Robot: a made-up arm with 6 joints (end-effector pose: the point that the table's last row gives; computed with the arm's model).
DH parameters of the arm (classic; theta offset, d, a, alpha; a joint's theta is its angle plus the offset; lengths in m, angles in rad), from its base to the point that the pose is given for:
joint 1: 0 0.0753 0 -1.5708
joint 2: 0.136 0 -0.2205 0
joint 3: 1.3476 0 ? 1.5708
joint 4: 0 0.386 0 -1.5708
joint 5: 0 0 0.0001 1.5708
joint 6: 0 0.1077 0 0
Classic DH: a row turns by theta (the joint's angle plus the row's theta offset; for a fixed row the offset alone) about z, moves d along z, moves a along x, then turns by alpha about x.
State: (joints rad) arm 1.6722 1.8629 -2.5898 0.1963 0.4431 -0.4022
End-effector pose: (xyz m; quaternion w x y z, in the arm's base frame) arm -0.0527 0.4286 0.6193 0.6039 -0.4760 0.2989 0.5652
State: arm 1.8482 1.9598 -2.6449 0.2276 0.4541 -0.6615
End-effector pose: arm -0.1376 0.4442 0.5941 0.6048 -0.5475 0.1994 0.5428
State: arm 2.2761 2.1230 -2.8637 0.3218 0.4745 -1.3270
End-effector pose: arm -0.3201 0.3519 0.5917 0.6478 -0.5544 -0.1082 0.5112
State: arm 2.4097 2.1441 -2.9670 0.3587 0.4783 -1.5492
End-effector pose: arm -0.3458 0.2872 0.6151 0.6790 -0.4933 -0.1959 0.5071
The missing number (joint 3, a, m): -0.0338
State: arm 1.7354 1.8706 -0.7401 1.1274 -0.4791 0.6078
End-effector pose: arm -0.0186 0.3852 -0.1132 0.1466 0.0558 0.9113 0.3807
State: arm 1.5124 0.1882 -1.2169 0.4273 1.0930 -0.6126
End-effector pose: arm -0.0378 0.0324 0.5133 0.5418 -0.6291 0.2743 0.4852
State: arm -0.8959 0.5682 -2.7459 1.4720 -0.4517 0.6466
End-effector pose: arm -0.3529 0.3663 0.5647 0.7008 -0.3382 -0.2315 0.5838
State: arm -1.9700 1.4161 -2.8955 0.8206 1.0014 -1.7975
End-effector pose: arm 0.0511 -0.0496 0.7396 0.0859 -0.1520 0.4567 -0.8723
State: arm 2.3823 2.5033 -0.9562 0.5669 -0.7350 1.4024
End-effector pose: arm -0.2191 0.2614 -0.2712 0.0431 0.1771 -0.8978 -0.4010
